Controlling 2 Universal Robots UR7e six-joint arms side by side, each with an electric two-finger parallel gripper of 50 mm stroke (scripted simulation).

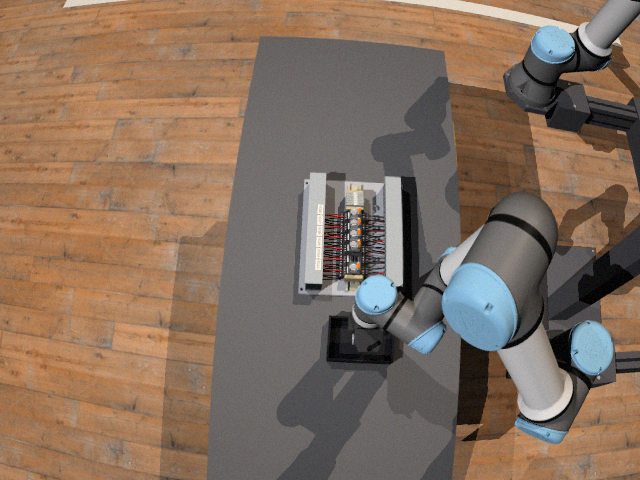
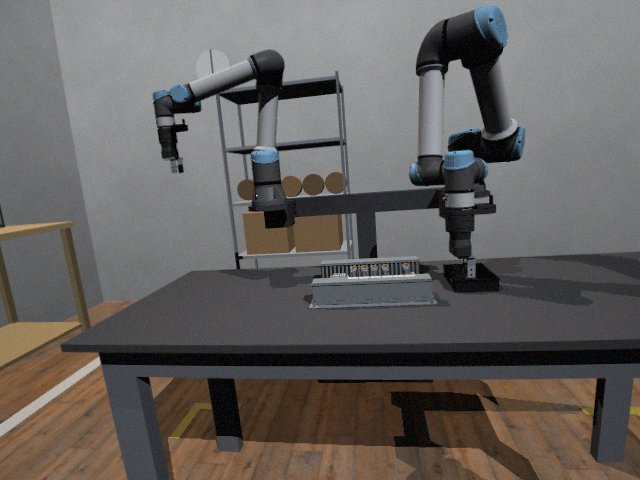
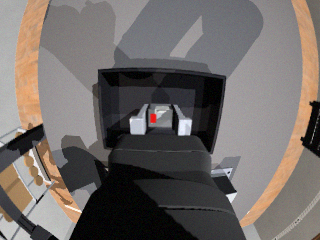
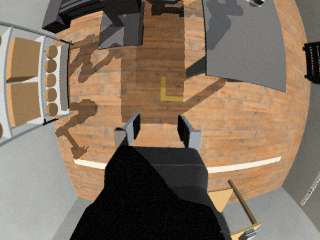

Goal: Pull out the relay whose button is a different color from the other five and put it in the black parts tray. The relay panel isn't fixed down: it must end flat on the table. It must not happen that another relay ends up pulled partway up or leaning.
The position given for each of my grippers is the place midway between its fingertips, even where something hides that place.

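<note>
My left gripper (image 2: 469, 275) is visible, and so is my right gripper (image 4: 159, 122); I also see my left gripper (image 3: 160, 112). Things seen: a black parts tray (image 1: 340, 349) and a relay panel (image 1: 319, 247). Further sightings are the black parts tray (image 2: 486, 281), the black parts tray (image 3: 122, 92) and the relay panel (image 2: 335, 289). In image 4 the black parts tray is out of frame.
</note>
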